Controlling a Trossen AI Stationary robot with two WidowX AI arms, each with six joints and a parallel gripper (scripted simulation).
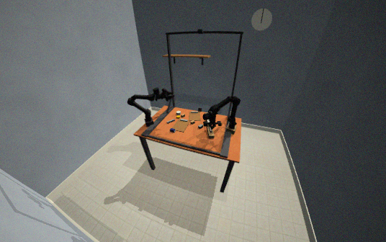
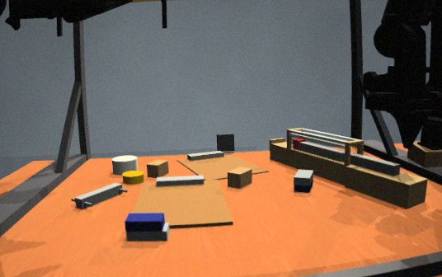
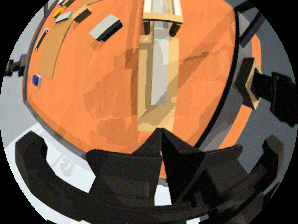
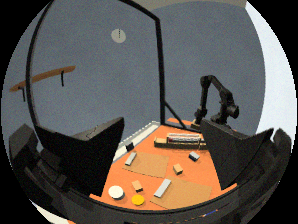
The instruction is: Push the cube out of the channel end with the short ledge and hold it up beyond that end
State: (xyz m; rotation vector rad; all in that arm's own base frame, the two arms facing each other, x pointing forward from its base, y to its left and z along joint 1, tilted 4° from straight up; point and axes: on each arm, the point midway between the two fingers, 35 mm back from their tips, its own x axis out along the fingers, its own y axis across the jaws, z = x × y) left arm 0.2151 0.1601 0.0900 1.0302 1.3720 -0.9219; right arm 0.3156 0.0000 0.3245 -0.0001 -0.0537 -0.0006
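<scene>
Right now the tan channel is 23 cm behind my left hand, 8 cm below it and 4 cm to the right of it. From my left hand the other things lie so: yellow disc 46 cm to the right, 33 cm behind, 13 cm below; pegged bar 54 cm to the right, 22 cm behind, 12 cm below.
</scene>
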